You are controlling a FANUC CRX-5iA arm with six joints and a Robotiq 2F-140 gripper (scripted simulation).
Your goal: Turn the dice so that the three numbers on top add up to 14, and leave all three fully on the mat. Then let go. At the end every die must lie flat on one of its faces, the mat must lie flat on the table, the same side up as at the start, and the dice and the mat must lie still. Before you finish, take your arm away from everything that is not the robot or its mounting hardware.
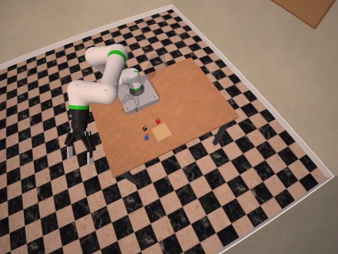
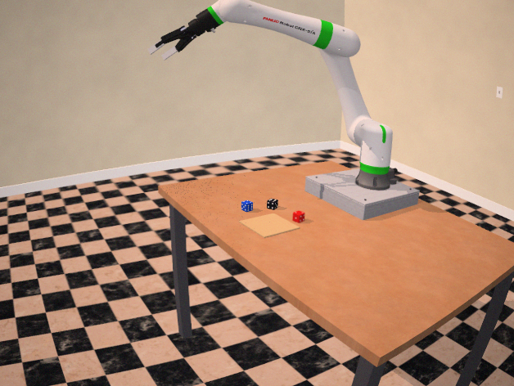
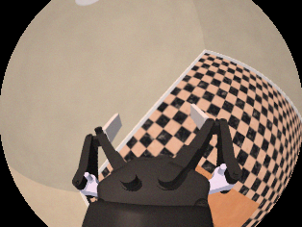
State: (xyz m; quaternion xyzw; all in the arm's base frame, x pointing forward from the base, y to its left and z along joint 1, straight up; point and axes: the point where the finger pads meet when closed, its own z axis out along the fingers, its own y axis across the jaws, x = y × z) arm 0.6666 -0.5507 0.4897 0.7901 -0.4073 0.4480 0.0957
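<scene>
Now: hand 540 mm above the blue die, 390 mm to the right of it and 170 mm past it. From my hand the other things lie so: tan mat (550 mm below, 530 mm to the left, 150 mm behind); black die (540 mm below, 420 mm to the left, 260 mm behind); red die (550 mm to the left, 540 mm below, 260 mm behind).
</scene>
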